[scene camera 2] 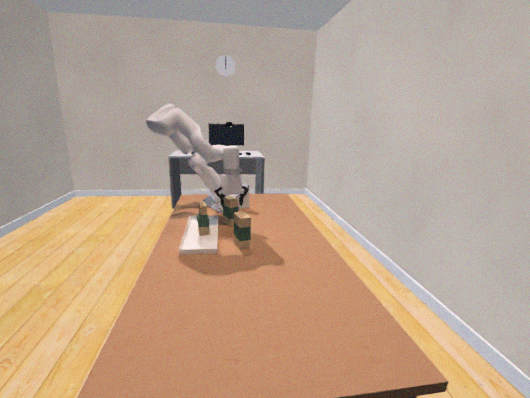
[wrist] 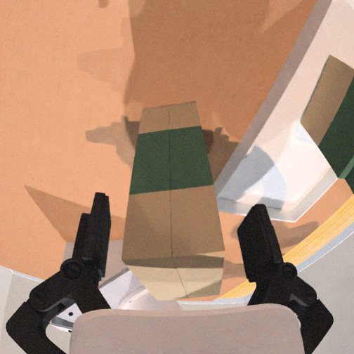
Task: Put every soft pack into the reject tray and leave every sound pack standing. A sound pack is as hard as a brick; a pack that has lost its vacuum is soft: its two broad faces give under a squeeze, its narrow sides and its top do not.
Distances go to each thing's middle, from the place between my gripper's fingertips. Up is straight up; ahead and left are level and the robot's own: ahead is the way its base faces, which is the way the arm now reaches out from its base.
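White reject tray (scene camera 2: 192, 243): my hand 12 cm short of it, 9 cm above it, 14 cm to the left of it.
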